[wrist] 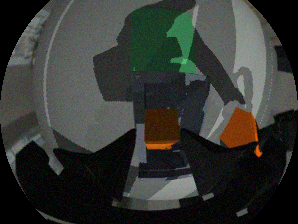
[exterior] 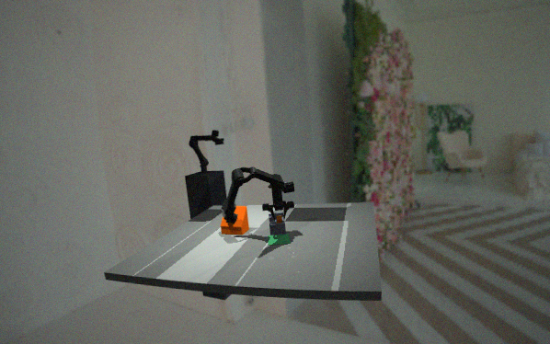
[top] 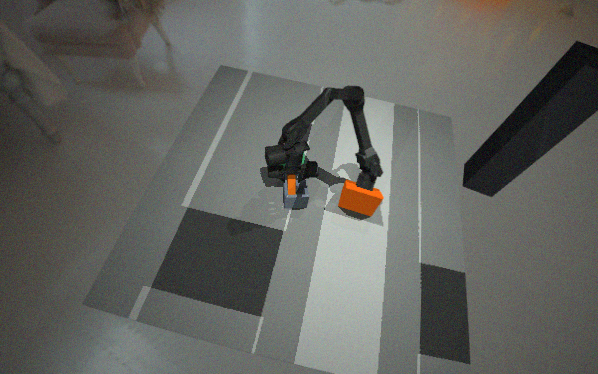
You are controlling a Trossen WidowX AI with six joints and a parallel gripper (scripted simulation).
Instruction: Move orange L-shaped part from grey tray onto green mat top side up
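Right now my gripper tip is 80 mm above the grey tray and 20 mm past it. Round my gripper tip: orange L-shaped part 30 mm below, 30 mm behind, 20 mm to the left; then green mat 140 mm to the right, 80 mm below, 50 mm ahead.
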